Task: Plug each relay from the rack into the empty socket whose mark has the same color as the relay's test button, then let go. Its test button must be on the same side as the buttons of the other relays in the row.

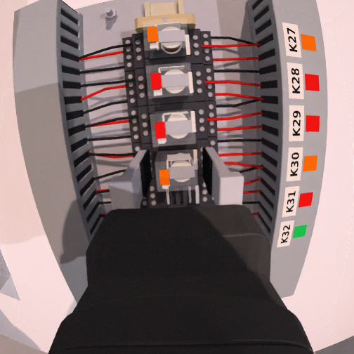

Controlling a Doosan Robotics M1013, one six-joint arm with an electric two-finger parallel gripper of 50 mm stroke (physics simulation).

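Note:
My gripper [176, 162] is open, its fingers standing apart on both sides of a clear relay [181, 169] with an orange test button [164, 177]. This relay sits upright in the row beside the orange K30 mark [310, 163], its button on the left. Above it in the row are a relay with a red button [160, 130] by K29, one with a red button [156, 81] by K28 and one with an orange button [152, 34] by K27, all with buttons on the left. The sockets by the red K31 mark [305, 199] and green K32 mark [300, 231] are mostly hidden by the gripper body. The rack does not show.
A slotted grey wire duct [40, 125] runs along the left, and another duct [274, 125] along the right. Red and black wires run from both to the socket row. A beige end clamp [165, 21] stands at the top of the row. A small screw [111, 15] is at upper left.

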